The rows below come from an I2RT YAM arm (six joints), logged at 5 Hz.
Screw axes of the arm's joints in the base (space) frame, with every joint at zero. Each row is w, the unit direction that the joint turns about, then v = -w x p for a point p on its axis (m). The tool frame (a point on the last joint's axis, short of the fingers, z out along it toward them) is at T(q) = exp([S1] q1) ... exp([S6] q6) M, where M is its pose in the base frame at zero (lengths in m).
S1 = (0, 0, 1, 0, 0, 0)
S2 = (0, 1, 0, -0.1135, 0, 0.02)
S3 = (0, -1, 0, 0.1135, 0, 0.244)
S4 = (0, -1, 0, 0.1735, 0, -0.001)
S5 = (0, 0, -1, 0, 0.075, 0)
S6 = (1, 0, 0, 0, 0.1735, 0)
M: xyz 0.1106 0 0.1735 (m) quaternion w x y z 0.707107 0 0.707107 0
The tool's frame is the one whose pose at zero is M.
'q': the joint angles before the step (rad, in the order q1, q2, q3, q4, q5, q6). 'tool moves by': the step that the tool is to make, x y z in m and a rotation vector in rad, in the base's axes. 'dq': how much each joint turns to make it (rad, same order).
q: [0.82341 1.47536 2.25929 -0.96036 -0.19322 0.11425]
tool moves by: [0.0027 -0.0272 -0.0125 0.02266 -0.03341 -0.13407]
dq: [-0.08730 -0.13518 -0.21365 0.11814 0.04735 0.00001]
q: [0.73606 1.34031 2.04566 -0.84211 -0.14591 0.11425]
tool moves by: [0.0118 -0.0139 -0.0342 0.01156 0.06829 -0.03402]
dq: [-0.09593 -0.10381 -0.24362 0.10205 -0.06924 0.04276]
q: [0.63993 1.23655 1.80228 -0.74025 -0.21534 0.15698]
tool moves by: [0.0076 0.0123 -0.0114 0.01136 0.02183 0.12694]
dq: [0.00471 0.01402 -0.05065 0.05396 -0.12422 -0.00005]
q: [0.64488 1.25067 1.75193 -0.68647 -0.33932 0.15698]
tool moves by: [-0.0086 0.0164 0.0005 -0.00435 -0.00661 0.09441]
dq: [0.07620 0.01662 0.01274 0.00235 -0.01650 -0.01147]
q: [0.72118 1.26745 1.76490 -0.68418 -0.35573 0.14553]
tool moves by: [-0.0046 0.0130 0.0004 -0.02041 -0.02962 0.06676]
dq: [0.05253 0.02259 0.01890 -0.00242 -0.00736 -0.03969]
